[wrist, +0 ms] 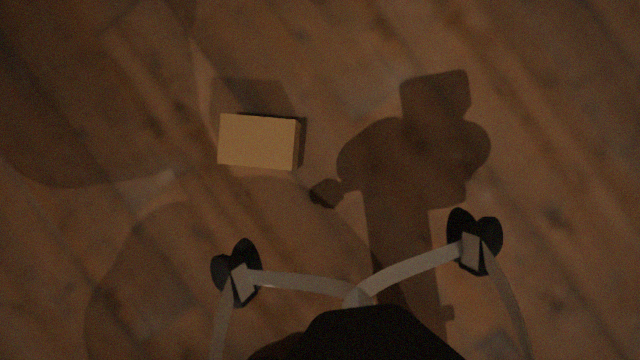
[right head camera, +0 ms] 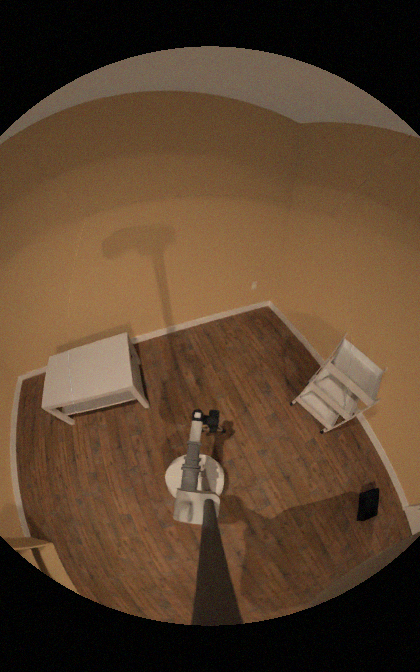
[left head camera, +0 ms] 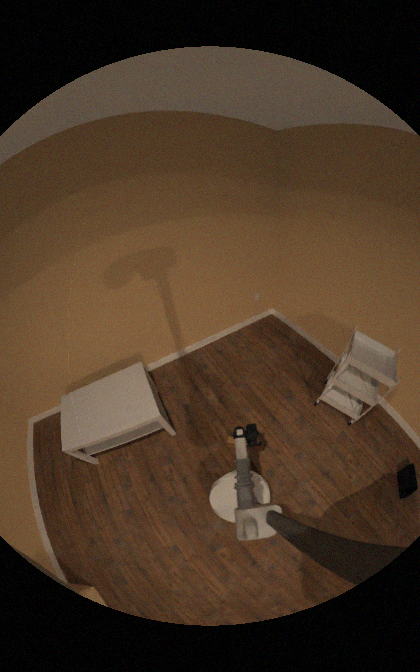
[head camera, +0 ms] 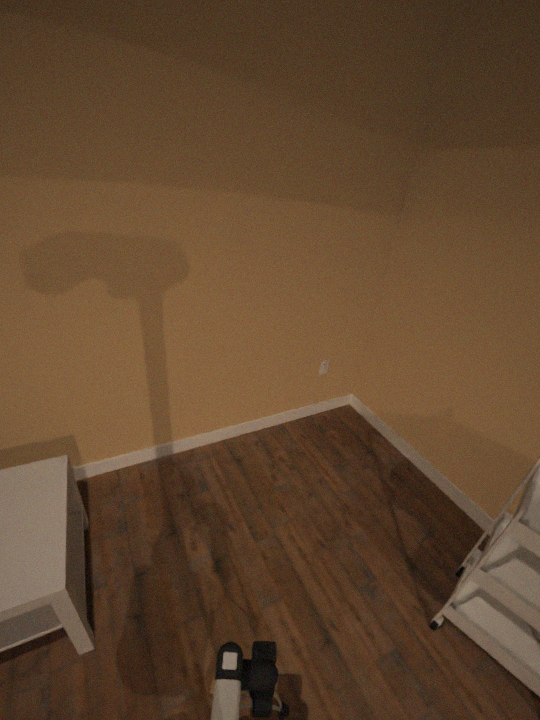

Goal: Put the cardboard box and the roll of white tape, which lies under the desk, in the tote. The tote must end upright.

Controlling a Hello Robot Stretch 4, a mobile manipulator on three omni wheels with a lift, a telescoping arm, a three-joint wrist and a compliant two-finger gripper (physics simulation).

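Frame: origin at the robot's base, x left, y down, z back, level; millimetres.
Seen in the pictures: gripper, fingertip midpoint: (wrist: 351, 244).
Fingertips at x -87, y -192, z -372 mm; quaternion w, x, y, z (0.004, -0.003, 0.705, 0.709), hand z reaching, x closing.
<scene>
Pixels of each thing's middle, then the offset from my fingertips to it.
- cardboard box, body centre: (wrist: 260, 142) (left head camera: 233, 440) dx +96, dy +195, dz -95 mm
- black container, body centre: (left head camera: 407, 480) dx -1544, dy +170, dz +876 mm
The cardboard box (wrist: 256, 142) (left head camera: 230, 440) is a small tan block flat on the wood floor, left of and beyond the fingertips in the wrist view. My gripper (wrist: 351, 244) is open and empty above the floor, pointing down, with its fingers apart from the box. A black container (left head camera: 407, 481) (right head camera: 368, 504), apparently the tote, stands on the floor at the right; its opening is too dark to make out. The white desk (head camera: 29, 523) (left head camera: 110, 405) (right head camera: 90, 370) stands at the left by the wall. The roll of white tape does not show; much of the floor under the desk is hidden.
A white three-tier cart (head camera: 505, 594) (left head camera: 372, 350) (right head camera: 350, 382) stands by the right wall. Part of a light wooden shelf unit (right head camera: 57, 560) shows at the lower left. My round white base (left head camera: 220, 497) (right head camera: 175, 477) is behind the gripper. Shadows of the robot fall across the floor.
</scene>
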